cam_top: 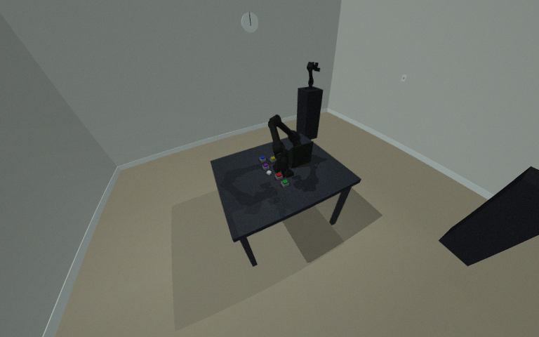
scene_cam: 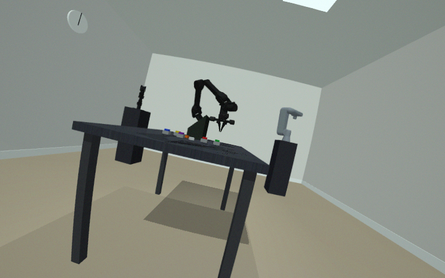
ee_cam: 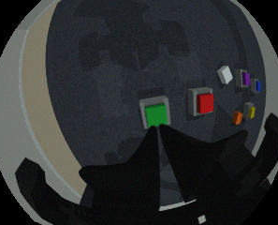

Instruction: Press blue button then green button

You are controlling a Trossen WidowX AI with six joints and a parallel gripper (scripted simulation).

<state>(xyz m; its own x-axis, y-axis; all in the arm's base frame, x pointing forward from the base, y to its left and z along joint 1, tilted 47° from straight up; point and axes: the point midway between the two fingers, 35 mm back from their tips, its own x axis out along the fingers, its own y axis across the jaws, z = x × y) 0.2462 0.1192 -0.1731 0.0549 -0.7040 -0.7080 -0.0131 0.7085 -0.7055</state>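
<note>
The green button is 7 cm below my gripper tip, 1 cm to the right of it and 1 cm behind it. Also, from my gripper tip: white block: 19 cm to the right, 9 cm below, 5 cm ahead; red button: 10 cm to the right, 7 cm below; purple button: 27 cm to the right, 7 cm below, 5 cm ahead.
</note>
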